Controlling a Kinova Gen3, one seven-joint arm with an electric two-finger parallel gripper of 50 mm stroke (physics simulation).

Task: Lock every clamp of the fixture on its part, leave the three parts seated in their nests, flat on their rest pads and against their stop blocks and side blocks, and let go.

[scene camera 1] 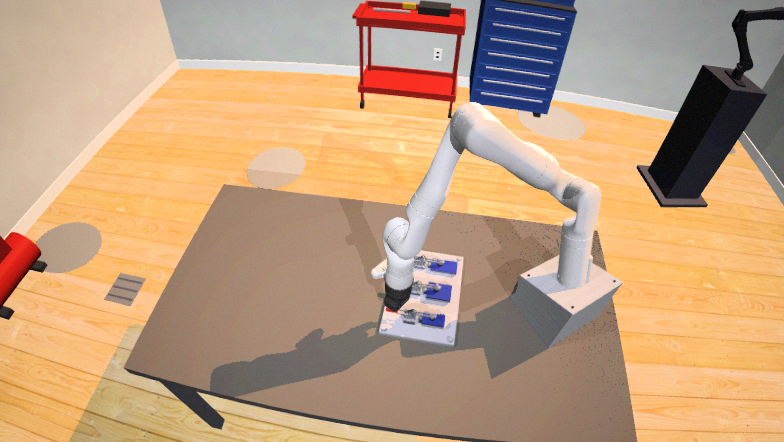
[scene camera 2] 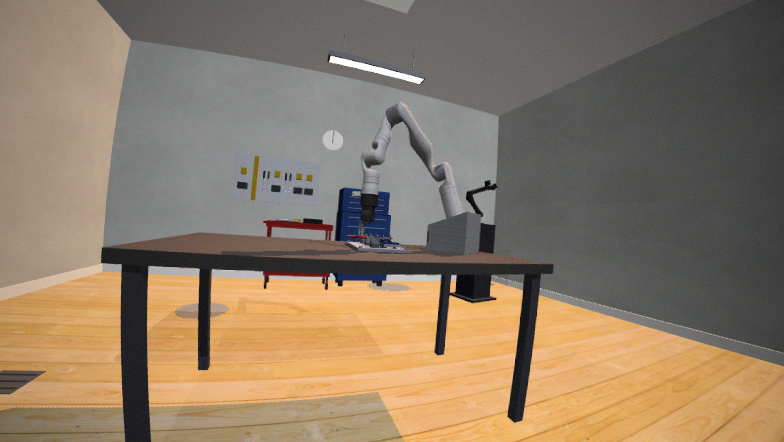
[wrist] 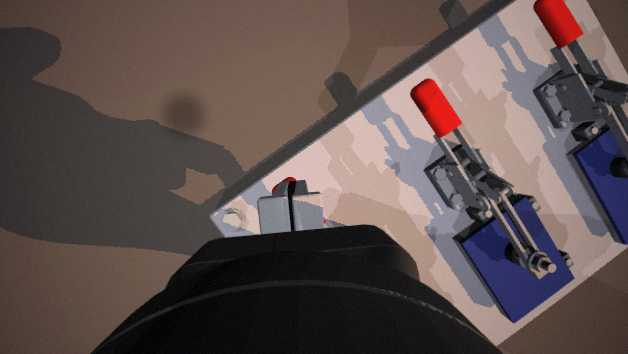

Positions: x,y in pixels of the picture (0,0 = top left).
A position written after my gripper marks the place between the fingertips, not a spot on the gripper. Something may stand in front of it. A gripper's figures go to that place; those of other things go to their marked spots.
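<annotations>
My gripper (wrist: 294,198), 18 cm from the lens. Toggle clamp with red handle (wrist: 462,172), 22 cm from the lens.
</annotations>
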